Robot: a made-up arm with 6 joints. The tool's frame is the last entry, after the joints.
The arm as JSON. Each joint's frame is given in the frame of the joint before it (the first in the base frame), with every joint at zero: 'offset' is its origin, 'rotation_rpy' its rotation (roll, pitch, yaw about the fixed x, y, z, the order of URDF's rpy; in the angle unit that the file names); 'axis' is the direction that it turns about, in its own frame. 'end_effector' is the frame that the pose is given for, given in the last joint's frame.
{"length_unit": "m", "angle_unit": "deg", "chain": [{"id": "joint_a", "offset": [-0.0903, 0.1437, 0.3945], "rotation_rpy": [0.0, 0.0, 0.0], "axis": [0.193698, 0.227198, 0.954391]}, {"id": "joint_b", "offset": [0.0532, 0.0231, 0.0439], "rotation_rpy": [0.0, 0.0, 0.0], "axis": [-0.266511, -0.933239, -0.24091]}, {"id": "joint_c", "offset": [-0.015, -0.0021, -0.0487], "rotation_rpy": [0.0, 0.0, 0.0], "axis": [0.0, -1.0, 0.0]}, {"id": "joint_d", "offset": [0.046, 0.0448, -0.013], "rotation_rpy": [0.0, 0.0, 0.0], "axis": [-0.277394, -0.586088, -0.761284]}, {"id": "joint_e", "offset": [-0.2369, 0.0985, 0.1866], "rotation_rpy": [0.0, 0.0, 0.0], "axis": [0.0, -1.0, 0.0]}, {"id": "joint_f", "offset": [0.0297, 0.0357, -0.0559], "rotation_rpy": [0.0, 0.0, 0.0], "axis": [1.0, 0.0, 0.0]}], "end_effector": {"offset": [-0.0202, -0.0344, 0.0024], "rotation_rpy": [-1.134, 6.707, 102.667]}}
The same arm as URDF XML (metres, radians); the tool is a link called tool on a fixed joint. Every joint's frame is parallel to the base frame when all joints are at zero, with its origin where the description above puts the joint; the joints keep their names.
<robot name="arm">
<link name="base_link"/>
<link name="link1"/>
<link name="link2"/>
<link name="link3"/>
<link name="link4"/>
<link name="link5"/>
<link name="link6"/>
<link name="tool"/>
<joint name="joint_a" type="continuous"><parent link="base_link"/><child link="link1"/><origin xyz="-0.0903 0.1437 0.3945" rpy="0 0 0"/><axis xyz="0.193698 0.227198 0.954391"/></joint>
<joint name="joint_b" type="continuous"><parent link="link1"/><child link="link2"/><origin xyz="0.0532 0.0231 0.0439" rpy="0 0 0"/><axis xyz="-0.266511 -0.933239 -0.24091"/></joint>
<joint name="joint_c" type="continuous"><parent link="link2"/><child link="link3"/><origin xyz="-0.015 -0.0021 -0.0487" rpy="0 0 0"/><axis xyz="0 -1 0"/></joint>
<joint name="joint_d" type="continuous"><parent link="link3"/><child link="link4"/><origin xyz="0.046 0.0448 -0.013" rpy="0 0 0"/><axis xyz="-0.277394 -0.586088 -0.761284"/></joint>
<joint name="joint_e" type="continuous"><parent link="link4"/><child link="link5"/><origin xyz="-0.2369 0.0985 0.1866" rpy="0 0 0"/><axis xyz="0 -1 0"/></joint>
<joint name="joint_f" type="continuous"><parent link="link5"/><child link="link6"/><origin xyz="0.0297 0.0357 -0.0559" rpy="0 0 0"/><axis xyz="1 0 0"/></joint>
<joint name="tool_fixed" type="fixed"><parent link="link6"/><child link="tool"/><origin xyz="-0.0202 -0.0344 0.0024" rpy="-0.0198 0.1171 1.7919"/></joint>
</robot>

